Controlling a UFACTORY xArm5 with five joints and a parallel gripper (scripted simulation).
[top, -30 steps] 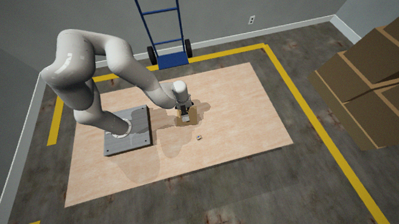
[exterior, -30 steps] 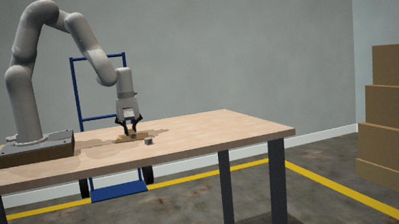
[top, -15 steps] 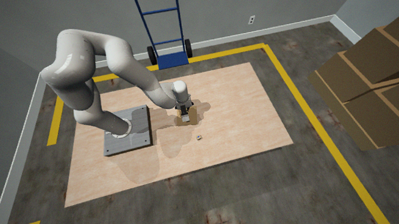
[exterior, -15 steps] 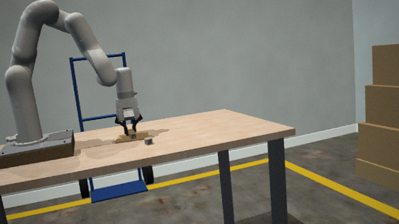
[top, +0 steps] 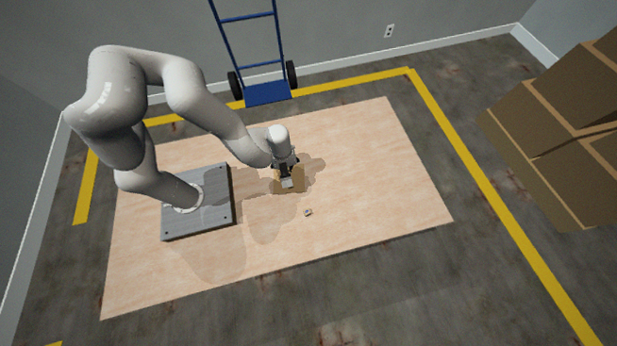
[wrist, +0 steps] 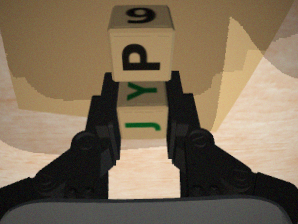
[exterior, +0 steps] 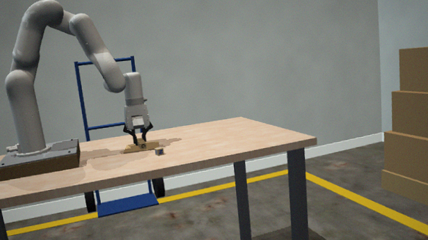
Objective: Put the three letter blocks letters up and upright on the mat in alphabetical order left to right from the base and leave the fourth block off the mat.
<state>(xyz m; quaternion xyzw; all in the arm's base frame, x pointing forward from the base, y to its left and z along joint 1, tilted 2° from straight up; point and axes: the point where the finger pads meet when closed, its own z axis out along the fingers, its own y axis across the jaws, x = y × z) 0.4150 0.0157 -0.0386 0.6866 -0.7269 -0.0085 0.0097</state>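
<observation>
Now: the tan mat 40 mm to the right of my hand and 20 mm below it. Round my hand: block 10 mm behind, 80 mm to the right, 10 mm below.
</observation>
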